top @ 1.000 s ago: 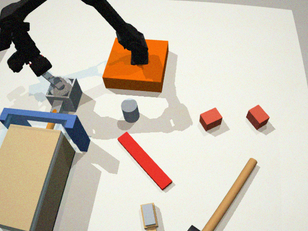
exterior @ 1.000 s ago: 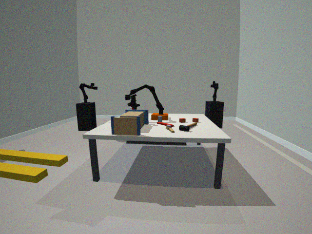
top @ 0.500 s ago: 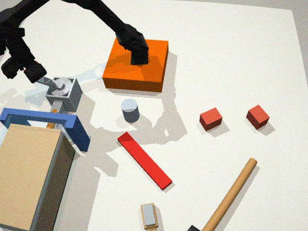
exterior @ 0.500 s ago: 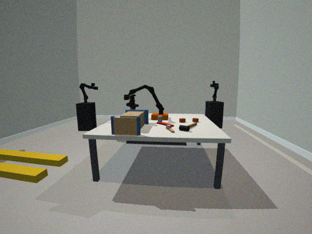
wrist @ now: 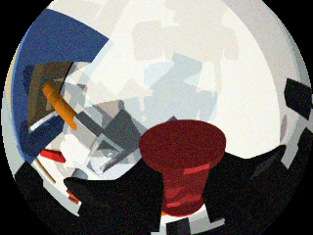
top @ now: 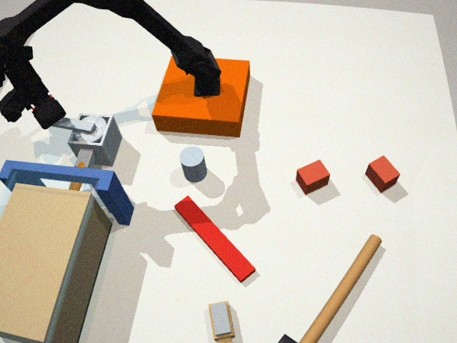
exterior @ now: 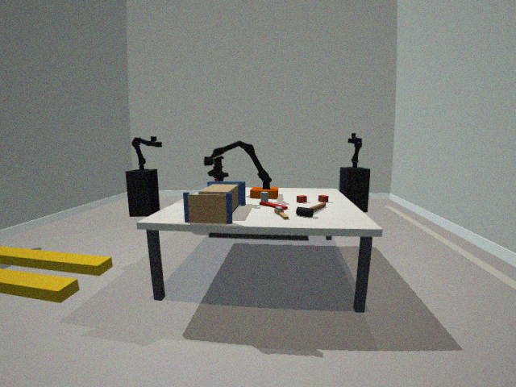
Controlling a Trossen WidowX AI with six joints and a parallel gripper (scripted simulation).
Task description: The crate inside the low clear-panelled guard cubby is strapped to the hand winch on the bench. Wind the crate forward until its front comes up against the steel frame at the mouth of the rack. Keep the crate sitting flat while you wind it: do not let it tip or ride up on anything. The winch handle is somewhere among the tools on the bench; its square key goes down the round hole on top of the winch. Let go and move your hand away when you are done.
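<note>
Now: gripper tip 90 mm to the right of the grey winch, 80 mm above it and 10 mm short of it. Round my gripper tip: red knob (20 mm above); then flat red bar (390 mm to the left, 270 mm ahead, 100 mm below); then winch handle (40 mm to the left, 10 mm below, 10 mm ahead).
</note>
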